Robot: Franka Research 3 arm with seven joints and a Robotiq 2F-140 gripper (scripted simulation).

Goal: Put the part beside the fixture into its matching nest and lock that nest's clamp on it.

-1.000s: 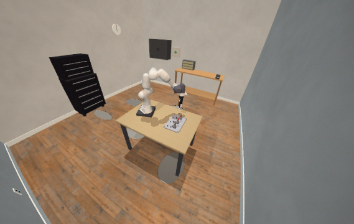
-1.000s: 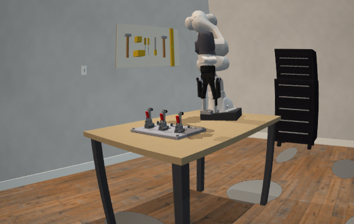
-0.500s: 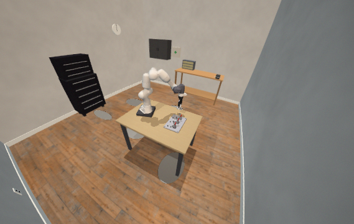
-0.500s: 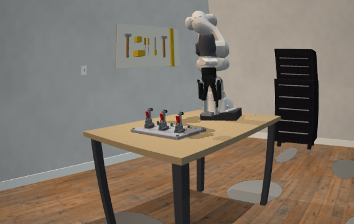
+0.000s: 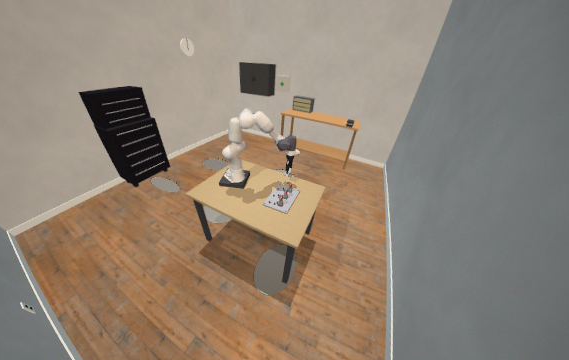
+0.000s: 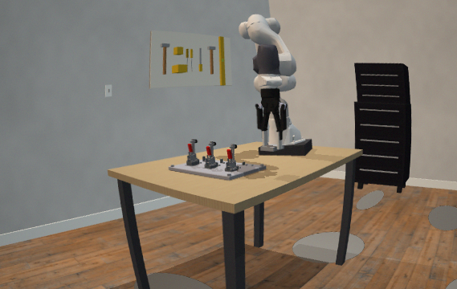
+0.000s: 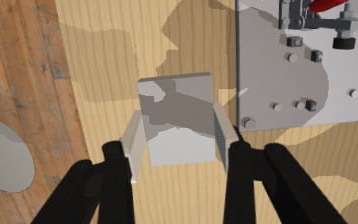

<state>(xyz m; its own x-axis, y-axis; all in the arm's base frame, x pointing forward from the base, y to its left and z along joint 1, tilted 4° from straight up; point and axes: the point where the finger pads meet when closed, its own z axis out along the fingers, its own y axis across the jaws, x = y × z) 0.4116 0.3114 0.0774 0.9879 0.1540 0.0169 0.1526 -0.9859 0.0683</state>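
Now: the grey part 30 mm below my hand. Also, from my hand: grey fixture plate (240 mm to the right, 120 mm below, 90 mm ahead); then clamp (340 mm to the right, 130 mm ahead, 60 mm below).
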